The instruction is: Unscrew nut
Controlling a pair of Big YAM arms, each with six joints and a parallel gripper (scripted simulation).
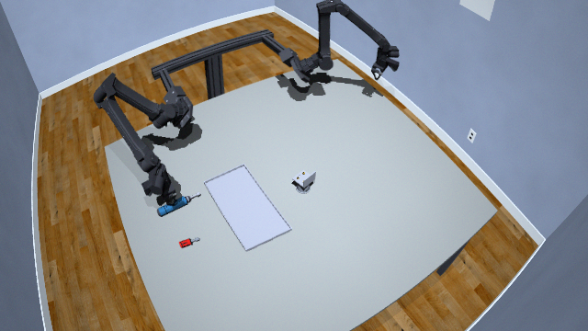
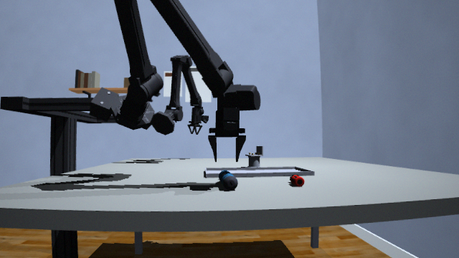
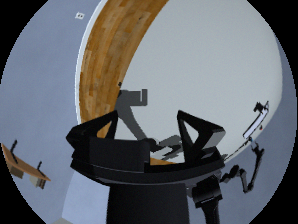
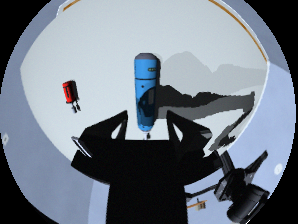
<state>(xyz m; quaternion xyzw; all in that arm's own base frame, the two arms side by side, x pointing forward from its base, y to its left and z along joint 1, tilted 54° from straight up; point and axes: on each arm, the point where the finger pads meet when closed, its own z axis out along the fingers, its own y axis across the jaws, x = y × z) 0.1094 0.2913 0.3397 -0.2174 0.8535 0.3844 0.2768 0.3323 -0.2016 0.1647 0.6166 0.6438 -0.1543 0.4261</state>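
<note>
Now: left hand 340 mm short of the bracket, 730 mm to the left of it and 130 mm above it. From my left hand the other things lie so: red tool 380 mm ahead, 1310 mm to the right, 180 mm below.
</note>
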